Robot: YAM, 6 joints.
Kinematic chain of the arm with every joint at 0, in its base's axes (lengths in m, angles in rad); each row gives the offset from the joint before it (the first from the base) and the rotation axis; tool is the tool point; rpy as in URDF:
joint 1: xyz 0 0 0.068 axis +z
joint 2: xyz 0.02 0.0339 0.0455 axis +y
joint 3: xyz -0.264 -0.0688 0 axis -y
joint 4: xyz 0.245 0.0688 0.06 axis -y
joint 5: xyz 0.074 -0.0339 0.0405 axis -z
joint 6: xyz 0.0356 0 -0.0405 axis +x
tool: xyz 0 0 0 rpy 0 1.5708 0
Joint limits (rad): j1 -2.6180..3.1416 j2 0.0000..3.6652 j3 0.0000..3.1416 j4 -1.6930..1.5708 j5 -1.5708..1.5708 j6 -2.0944..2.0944
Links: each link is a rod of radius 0.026 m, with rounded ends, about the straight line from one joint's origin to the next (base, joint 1, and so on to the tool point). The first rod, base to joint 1, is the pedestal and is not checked.
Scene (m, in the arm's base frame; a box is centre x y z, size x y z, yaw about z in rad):
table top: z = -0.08
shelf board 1: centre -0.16 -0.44 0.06 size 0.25 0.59 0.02 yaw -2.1
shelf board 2: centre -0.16 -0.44 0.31 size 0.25 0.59 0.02 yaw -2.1
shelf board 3: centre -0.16 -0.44 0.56 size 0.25 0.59 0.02 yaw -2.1
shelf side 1: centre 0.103 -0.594 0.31 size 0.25 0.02 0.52 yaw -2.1
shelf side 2: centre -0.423 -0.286 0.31 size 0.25 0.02 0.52 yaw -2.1
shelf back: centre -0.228 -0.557 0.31 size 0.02 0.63 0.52 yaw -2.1
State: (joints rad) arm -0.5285 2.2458 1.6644 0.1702 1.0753 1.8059
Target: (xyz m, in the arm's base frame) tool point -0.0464 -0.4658 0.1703
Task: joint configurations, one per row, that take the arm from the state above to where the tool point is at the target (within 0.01 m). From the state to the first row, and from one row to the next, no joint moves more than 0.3 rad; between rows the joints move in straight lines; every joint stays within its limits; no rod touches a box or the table.
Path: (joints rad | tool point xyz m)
1: -0.7938 2.0584 1.4003 0.0724 1.1269 1.8059 | 0.2916 -0.3424 0.1950
2: -1.0591 1.8710 1.1361 -0.0253 1.1784 1.8059 | 0.1591 -0.3505 0.1856
3: -1.3245 1.6836 0.8720 -0.1231 1.2300 1.8059 | 0.0438 -0.3116 0.1703
4: -1.4627 1.9238 1.1670 -0.0077 1.1864 1.8059 | 0.0097 -0.3949 0.1762
5: -1.6008 2.1641 1.4621 0.1078 1.1427 1.8059 | -0.0464 -0.4658 0.1703

